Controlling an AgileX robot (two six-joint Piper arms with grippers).
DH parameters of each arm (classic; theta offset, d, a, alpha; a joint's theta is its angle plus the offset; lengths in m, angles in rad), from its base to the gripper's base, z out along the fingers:
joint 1: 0 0.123 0 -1.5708
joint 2: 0.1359 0 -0.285 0
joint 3: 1.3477 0 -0.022 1.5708
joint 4: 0 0.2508 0 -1.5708
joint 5: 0 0 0.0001 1.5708
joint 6: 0 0.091 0 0
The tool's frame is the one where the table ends.
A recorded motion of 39 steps. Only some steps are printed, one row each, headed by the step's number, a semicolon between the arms.
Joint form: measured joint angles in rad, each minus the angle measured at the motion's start. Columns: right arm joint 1, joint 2, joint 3, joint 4, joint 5, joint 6; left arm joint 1, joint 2, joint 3, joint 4, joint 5, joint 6.
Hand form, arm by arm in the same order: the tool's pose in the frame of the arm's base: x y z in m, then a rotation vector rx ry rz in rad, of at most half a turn. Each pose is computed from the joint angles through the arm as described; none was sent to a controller.
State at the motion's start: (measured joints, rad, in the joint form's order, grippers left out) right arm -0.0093 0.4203 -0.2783 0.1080 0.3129 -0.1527; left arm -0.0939 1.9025 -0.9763 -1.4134 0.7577 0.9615
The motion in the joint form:
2: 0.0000 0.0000 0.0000 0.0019 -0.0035 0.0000; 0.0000 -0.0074 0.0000 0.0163 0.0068 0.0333
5: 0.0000 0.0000 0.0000 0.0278 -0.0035 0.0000; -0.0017 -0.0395 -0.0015 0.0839 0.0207 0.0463
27: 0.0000 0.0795 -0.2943 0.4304 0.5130 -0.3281; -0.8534 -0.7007 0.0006 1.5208 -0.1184 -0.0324
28: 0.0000 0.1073 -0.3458 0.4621 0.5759 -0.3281; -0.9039 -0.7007 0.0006 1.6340 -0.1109 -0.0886
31: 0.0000 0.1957 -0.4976 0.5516 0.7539 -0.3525; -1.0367 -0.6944 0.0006 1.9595 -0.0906 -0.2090
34: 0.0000 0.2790 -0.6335 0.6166 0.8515 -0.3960; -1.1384 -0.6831 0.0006 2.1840 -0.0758 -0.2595
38: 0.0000 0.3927 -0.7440 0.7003 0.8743 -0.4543; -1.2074 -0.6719 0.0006 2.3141 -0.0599 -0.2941
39: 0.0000 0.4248 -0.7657 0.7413 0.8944 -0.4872; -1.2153 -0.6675 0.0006 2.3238 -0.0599 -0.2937
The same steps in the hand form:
2: 0.0946 0.0022 0.2494 -0.0597 1.9321 -0.0059; 0.3406 -0.0945 0.1520 -0.0150 2.5349 -1.1278
5: 0.0946 0.0029 0.2494 -0.0410 1.9316 0.0181; 0.3359 -0.0946 0.1611 0.1053 2.5350 -1.0935
27: 0.0851 0.0335 0.3069 -0.3135 2.1091 0.3548; 0.1509 -0.1999 0.3237 1.9331 1.3307 0.1086
28: 0.0856 0.0374 0.3179 -0.3354 2.1281 0.4110; 0.1457 -0.2036 0.3242 1.9668 1.2740 0.1808
31: 0.0880 0.0480 0.3500 -0.4412 2.1669 0.5579; 0.1334 -0.2146 0.3282 2.0362 1.0586 0.4116
34: 0.0952 0.0545 0.3801 -0.5432 2.1439 0.6330; 0.1219 -0.2259 0.3323 2.0661 0.8495 0.5736
38: 0.1175 0.0600 0.4031 -0.6010 2.0972 0.7080; 0.1123 -0.2343 0.3344 2.0706 0.7224 0.6586
39: 0.1233 0.0627 0.4069 -0.6371 2.0827 0.7501; 0.1111 -0.2361 0.3337 2.0754 0.7058 0.6648

